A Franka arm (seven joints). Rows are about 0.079 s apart.
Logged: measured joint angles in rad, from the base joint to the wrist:
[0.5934 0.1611 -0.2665 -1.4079 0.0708 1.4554 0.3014]
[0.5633 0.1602 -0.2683 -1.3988 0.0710 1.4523 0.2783]
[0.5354 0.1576 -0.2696 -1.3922 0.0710 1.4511 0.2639]
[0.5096 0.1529 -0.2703 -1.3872 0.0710 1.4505 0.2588]
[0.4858 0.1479 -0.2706 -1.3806 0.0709 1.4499 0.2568]
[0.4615 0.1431 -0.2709 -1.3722 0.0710 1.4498 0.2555]
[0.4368 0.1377 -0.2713 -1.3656 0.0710 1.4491 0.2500]
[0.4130 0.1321 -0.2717 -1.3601 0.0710 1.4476 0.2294]
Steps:
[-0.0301 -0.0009 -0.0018 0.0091 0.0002 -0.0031 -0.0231]
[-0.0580 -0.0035 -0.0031 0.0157 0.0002 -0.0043 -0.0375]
[-0.0838 -0.0082 -0.0038 0.0207 0.0002 -0.0049 -0.0426]
[-0.1076 -0.0132 -0.0041 0.0273 0.0001 -0.0055 -0.0446]
[-0.1319 -0.0180 -0.0044 0.0357 0.0002 -0.0056 -0.0459]
[-0.1566 -0.0234 -0.0048 0.0423 0.0002 -0.0063 -0.0514]
[-0.1804 -0.0290 -0.0052 0.0478 0.0002 -0.0078 -0.0720]

